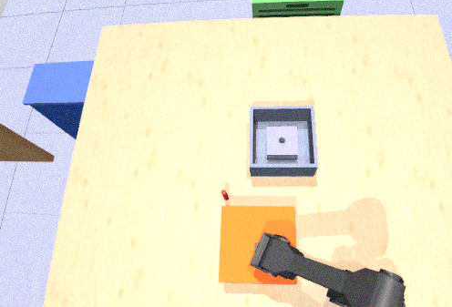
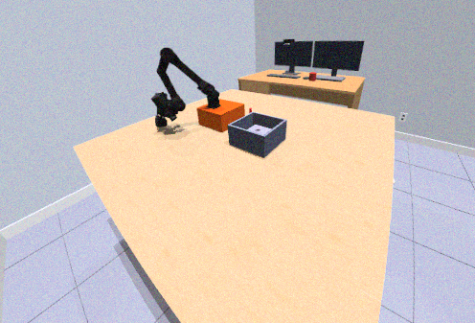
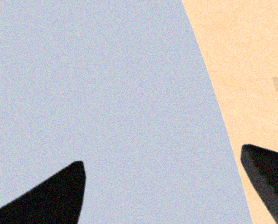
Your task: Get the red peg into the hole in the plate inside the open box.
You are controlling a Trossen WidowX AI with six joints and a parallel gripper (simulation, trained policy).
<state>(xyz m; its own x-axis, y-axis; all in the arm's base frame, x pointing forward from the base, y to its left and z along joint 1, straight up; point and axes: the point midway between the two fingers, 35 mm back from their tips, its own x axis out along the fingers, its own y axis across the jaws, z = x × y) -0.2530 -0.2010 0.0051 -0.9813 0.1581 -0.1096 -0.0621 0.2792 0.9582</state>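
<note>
Right now the red peg is 460 mm ahead of my gripper tip, 310 mm to the left of it and 60 mm below it. Round my gripper tip: pale plate: 610 mm ahead, 140 mm to the left, 60 mm below; grey box: 610 mm ahead, 140 mm to the left, 80 mm below.
</note>
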